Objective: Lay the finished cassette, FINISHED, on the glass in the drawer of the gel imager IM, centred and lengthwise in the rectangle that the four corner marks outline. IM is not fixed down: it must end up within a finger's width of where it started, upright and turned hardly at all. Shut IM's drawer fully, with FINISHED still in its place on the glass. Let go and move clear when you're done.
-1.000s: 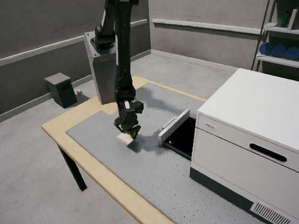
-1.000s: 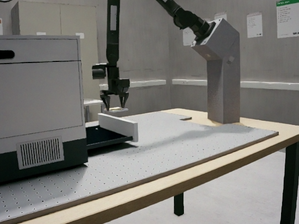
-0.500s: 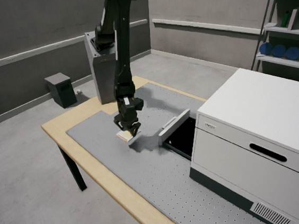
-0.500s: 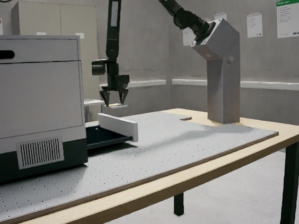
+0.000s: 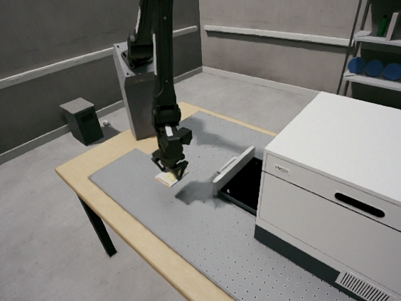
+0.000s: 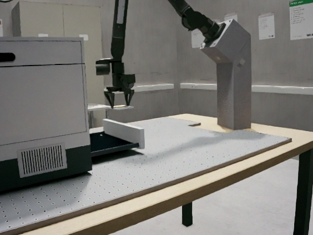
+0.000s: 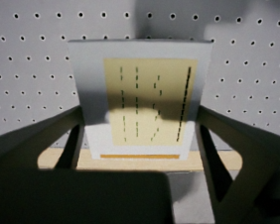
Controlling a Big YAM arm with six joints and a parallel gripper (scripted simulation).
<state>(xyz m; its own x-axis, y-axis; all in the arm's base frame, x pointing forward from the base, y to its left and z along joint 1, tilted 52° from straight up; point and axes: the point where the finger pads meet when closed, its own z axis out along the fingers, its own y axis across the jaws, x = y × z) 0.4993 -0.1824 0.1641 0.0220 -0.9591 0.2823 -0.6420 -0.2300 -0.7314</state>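
The drawer lies 24 cm ahead of my hand, 23 cm to the left of it and 8 cm below it. From my hand the other things lie so: cassette (1 cm to the right, 1 cm below).
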